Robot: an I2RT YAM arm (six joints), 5 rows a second.
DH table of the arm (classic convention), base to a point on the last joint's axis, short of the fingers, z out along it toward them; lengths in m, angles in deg. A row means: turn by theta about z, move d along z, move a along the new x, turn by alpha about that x. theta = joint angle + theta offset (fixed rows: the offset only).
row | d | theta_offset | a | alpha
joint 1 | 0.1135 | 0 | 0.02 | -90
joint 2 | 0 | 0 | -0.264 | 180
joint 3 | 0 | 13.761 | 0.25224 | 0
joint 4 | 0 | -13.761 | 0.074 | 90
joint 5 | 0 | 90 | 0 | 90
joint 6 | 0.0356 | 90 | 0 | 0
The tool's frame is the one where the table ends.
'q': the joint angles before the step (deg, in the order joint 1, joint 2, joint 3, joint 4, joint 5, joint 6). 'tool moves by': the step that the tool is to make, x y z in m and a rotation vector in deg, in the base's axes. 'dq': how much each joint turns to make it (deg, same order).
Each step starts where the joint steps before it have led.
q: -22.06 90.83 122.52 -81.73 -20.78 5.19
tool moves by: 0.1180 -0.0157 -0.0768 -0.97 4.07 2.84
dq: 4.67 17.10 0.13 13.47 2.93 0.02
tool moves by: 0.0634 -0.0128 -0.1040 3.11 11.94 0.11
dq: 0.92 14.44 -1.16 3.41 0.84 0.46
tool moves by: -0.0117 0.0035 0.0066 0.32 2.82 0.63
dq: 0.02 -1.45 -0.20 -4.27 0.22 -0.78
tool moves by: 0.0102 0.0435 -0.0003 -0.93 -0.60 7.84
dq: 5.82 0.12 0.10 0.17 -0.02 -2.25
